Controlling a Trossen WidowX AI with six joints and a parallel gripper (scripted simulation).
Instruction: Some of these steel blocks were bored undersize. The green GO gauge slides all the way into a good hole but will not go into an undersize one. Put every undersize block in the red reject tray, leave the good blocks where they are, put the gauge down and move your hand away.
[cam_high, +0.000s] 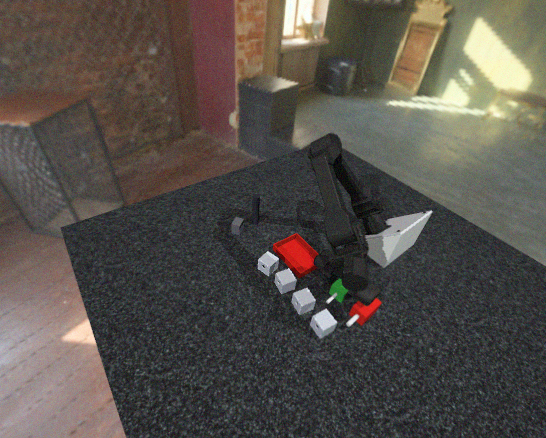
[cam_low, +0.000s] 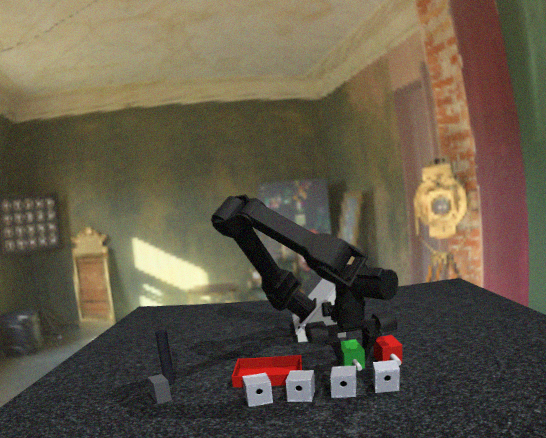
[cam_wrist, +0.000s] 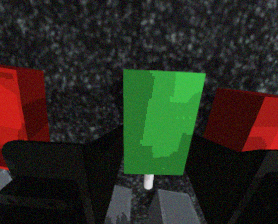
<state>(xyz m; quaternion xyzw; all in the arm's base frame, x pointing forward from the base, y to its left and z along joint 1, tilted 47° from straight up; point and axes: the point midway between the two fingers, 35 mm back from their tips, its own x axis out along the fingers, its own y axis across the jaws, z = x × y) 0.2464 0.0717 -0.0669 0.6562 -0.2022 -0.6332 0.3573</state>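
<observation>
Right now my gripper tip is 10 mm below the green gauge and 10 mm short of it. Also, from my gripper tip: red reject tray 180 mm to the right, 20 mm ahead; red gauge 80 mm to the left, 10 mm ahead, 10 mm above.
</observation>
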